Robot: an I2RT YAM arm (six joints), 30 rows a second.
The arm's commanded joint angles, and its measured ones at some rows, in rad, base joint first. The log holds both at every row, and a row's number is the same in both.
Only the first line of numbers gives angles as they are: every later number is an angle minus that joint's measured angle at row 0.
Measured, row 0:
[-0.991 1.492 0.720 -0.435 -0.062 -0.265]
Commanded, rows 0 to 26:
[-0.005 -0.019 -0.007 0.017 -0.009 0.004]
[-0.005 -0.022 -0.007 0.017 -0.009 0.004]
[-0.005 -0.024 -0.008 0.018 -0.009 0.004]
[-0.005 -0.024 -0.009 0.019 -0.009 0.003]
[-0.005 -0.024 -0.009 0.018 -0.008 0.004]
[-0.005 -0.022 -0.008 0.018 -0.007 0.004]
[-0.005 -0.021 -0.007 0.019 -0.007 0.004]
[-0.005 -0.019 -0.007 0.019 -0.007 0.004]
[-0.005 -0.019 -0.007 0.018 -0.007 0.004]
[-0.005 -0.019 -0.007 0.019 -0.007 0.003]
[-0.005 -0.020 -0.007 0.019 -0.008 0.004]
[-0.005 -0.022 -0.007 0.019 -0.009 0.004]
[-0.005 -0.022 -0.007 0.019 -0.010 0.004]
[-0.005 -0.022 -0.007 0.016 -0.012 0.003]
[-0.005 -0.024 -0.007 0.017 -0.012 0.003]
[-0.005 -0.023 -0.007 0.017 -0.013 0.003]
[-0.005 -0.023 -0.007 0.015 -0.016 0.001]
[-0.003 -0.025 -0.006 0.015 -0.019 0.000]
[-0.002 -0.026 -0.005 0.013 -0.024 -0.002]
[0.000 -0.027 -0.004 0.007 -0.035 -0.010]
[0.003 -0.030 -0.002 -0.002 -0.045 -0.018]
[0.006 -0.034 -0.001 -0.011 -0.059 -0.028]
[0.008 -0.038 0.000 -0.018 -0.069 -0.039]
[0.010 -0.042 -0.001 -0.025 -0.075 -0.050]
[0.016 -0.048 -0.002 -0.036 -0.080 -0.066]
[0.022 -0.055 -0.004 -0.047 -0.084 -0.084]
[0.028 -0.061 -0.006 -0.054 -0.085 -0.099]
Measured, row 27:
[0.009 -0.023 -0.002 -0.032 -0.030 -0.040]
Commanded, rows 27 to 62:
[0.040 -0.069 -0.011 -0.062 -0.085 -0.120]
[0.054 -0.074 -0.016 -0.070 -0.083 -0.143]
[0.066 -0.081 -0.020 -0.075 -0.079 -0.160]
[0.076 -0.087 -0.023 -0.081 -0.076 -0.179]
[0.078 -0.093 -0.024 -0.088 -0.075 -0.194]
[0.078 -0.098 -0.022 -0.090 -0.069 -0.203]
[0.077 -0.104 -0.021 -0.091 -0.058 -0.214]
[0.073 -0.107 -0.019 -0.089 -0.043 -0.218]
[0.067 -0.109 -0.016 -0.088 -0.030 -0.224]
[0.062 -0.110 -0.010 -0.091 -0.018 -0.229]
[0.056 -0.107 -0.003 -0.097 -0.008 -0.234]
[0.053 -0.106 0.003 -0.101 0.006 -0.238]
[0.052 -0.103 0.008 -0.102 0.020 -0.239]
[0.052 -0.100 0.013 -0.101 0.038 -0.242]
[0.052 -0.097 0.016 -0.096 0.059 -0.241]
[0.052 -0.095 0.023 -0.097 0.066 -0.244]
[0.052 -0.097 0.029 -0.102 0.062 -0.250]
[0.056 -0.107 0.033 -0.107 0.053 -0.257]
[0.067 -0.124 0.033 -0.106 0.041 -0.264]
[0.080 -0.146 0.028 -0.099 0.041 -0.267]
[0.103 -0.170 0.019 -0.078 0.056 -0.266]
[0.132 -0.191 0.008 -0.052 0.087 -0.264]
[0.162 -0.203 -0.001 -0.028 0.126 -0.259]
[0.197 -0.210 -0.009 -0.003 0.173 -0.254]
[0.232 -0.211 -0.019 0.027 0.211 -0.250]
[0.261 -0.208 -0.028 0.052 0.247 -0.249]
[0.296 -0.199 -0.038 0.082 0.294 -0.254]
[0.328 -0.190 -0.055 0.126 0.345 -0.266]
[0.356 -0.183 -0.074 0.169 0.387 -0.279]
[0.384 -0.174 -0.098 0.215 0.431 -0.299]
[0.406 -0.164 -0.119 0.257 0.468 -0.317]
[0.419 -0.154 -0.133 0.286 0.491 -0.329]
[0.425 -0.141 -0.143 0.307 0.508 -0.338]
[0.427 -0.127 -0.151 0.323 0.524 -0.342]
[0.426 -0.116 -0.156 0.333 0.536 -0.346]
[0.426 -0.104 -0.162 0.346 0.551 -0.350]
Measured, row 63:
[0.424 -0.124 -0.153 0.235 0.439 -0.321]
